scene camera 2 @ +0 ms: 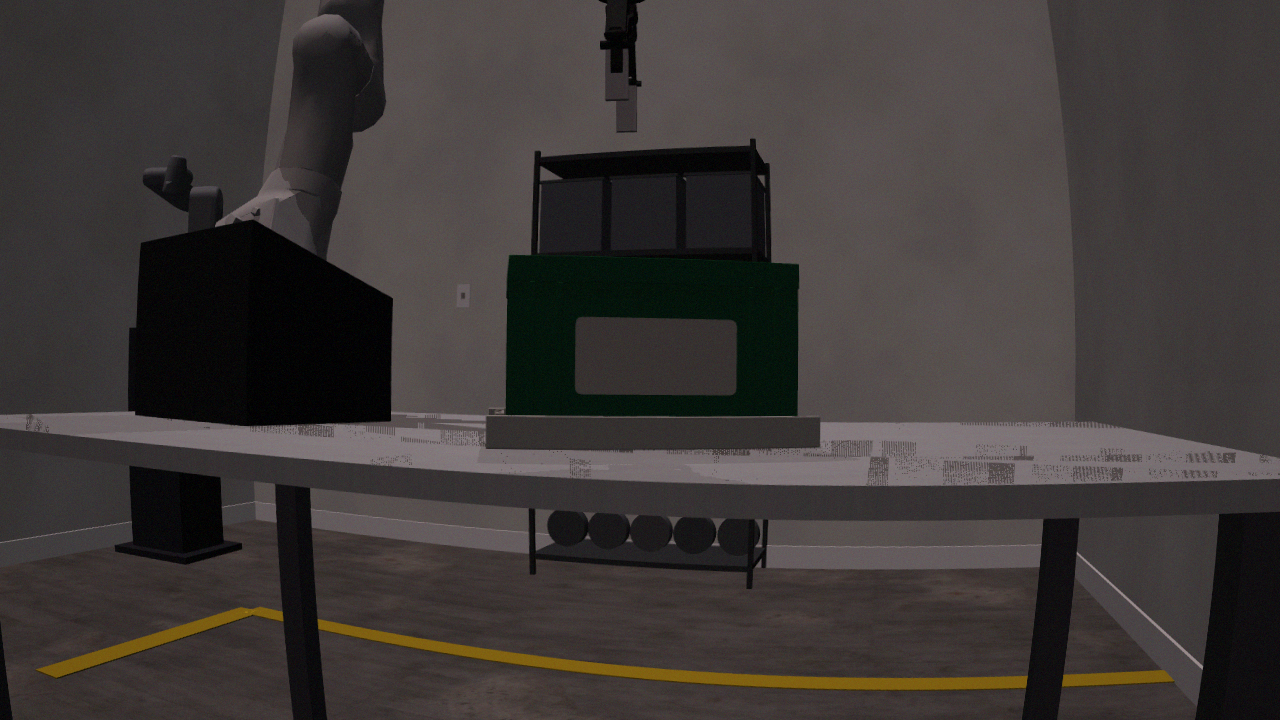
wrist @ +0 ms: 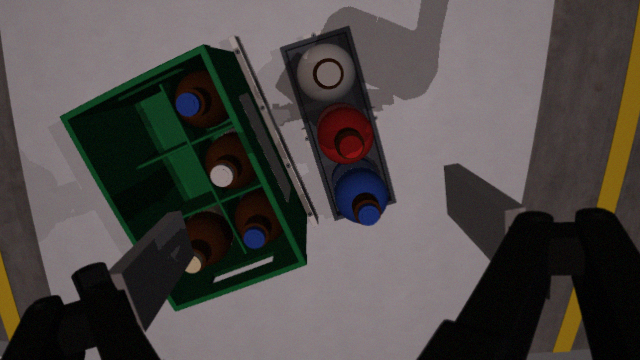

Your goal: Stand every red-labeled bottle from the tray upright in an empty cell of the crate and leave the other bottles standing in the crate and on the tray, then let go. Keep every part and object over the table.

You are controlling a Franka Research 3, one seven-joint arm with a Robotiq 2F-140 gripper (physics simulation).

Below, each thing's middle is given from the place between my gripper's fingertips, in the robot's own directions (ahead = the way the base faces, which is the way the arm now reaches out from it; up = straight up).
Labels:
Now: the red-labeled bottle (wrist: 345,135) 2 cm ahead of my hand, 4 cm to the left of it and 30 cm below it. From my hand the other things lie so: pale strip (scene camera 2: 502,431) (9 cm ahead, 24 cm to the right, 37 cm below).

